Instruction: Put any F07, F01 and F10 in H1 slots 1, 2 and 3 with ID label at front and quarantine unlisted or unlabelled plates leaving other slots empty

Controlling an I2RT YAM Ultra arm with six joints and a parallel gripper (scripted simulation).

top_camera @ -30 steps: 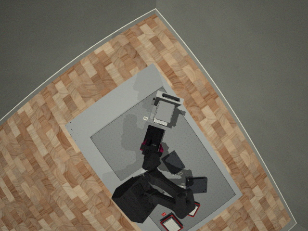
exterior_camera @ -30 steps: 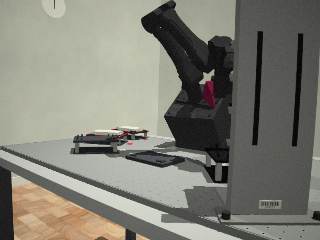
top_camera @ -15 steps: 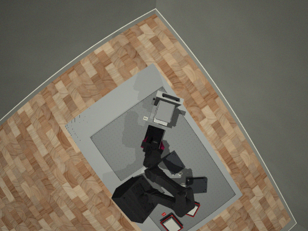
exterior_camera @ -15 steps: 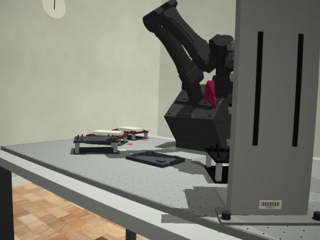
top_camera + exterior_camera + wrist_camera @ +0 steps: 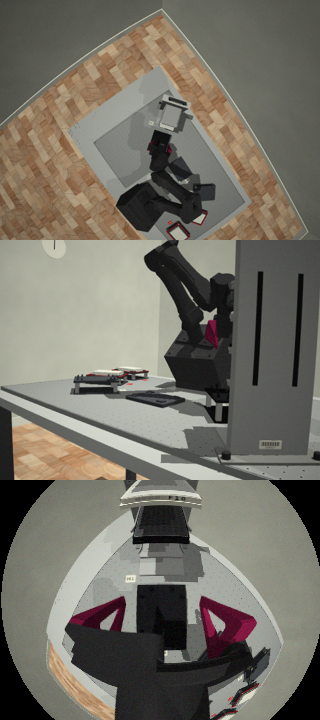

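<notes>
Right now my hand is 12 cm to the right of the dark 96-well plate and 10 cm short of it. Also, from my hand: N6 deck label (37 cm to the right, 19 cm below, 7 cm ahead); then H1 deck label (19 cm below, 14 cm to the left); then grey hotel back wall (18 cm to the left, 16 cm ahead, 1 cm above).
</notes>
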